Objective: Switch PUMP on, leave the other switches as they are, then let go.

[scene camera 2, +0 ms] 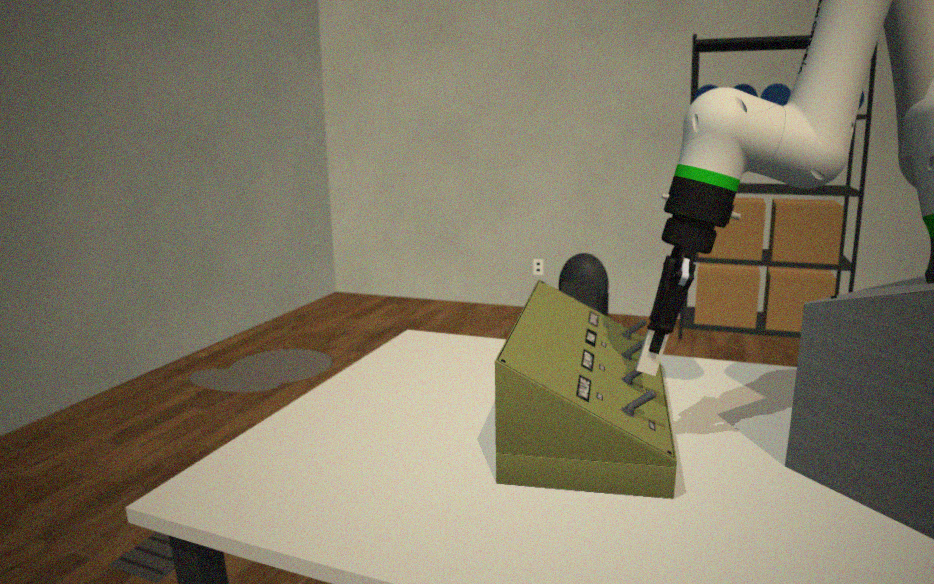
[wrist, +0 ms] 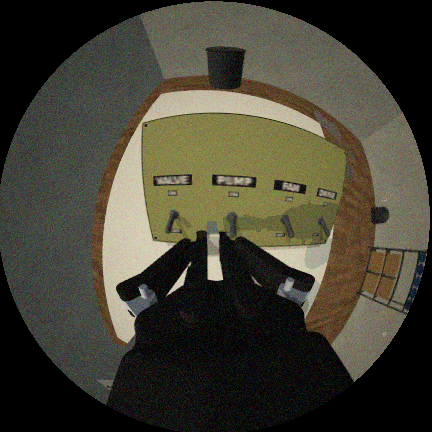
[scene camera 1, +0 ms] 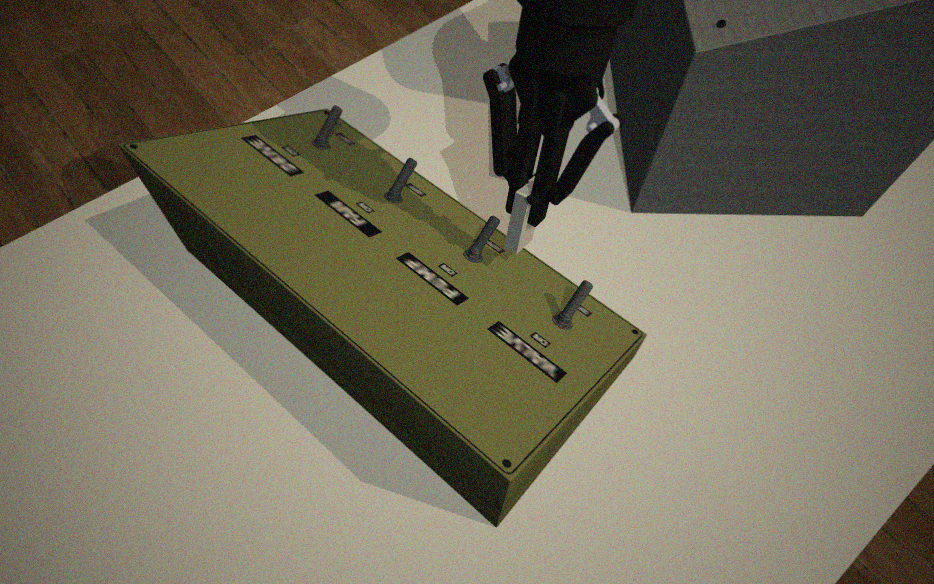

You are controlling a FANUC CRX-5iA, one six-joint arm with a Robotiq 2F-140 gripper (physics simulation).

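Places are measured from the arm's base along level axes (x left, y back, z up), in centimetres.
Where they show: gripper, fingertip midpoint: (scene camera 2: 645, 371) (wrist: 211, 229) (scene camera 1: 518, 243).
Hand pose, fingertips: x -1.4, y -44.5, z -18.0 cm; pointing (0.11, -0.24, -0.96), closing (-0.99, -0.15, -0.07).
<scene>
Each offset is from my fingertips to the centre of the thing. "pt": to the spot under its first point. Level surfaces: height alone.
The olive switch panel @[dx -8.9, dy -10.7, dz -6.2 cm] (scene camera 1: 330, 289) (scene camera 2: 551, 420) (wrist: 240, 145) stands on the table. Its PUMP lever @[pt dx -3.5, dy -1.5, dz -1.0 cm] (scene camera 1: 483, 237) (scene camera 2: 630, 378) (wrist: 232, 225) leans toward the low edge, away from its ON label. The VALVE lever @[dx +8.3, dy -0.1, dz -1.3 cm] (scene camera 1: 574, 303) (scene camera 2: 640, 402) (wrist: 171, 222), FAN lever @[dx -15.7, dy -2.1, dz -1.3 cm] (scene camera 1: 401, 179) (wrist: 287, 226) and DRIVE lever @[dx -27.6, dy -3.2, dz -1.3 cm] (scene camera 1: 327, 126) (wrist: 324, 227) lean the same way. My gripper (scene camera 1: 524, 206) (scene camera 2: 655, 342) (wrist: 211, 229) is shut, with a pale grey tip between its fingertips. The tip is at the low edge, between PUMP and VALVE, close beside PUMP. I cannot tell whether it touches that lever.
A large grey block (scene camera 1: 771, 130) (scene camera 2: 867, 385) stands on the low-edge side of the panel. The white table @[dz -12.7 cm] (scene camera 1: 757, 385) (scene camera 2: 309, 468) ends at a wooden floor. A dark bin (scene camera 2: 584, 282) (wrist: 226, 69) and a shelf rack (scene camera 2: 694, 68) with boxes stand beyond it.
</scene>
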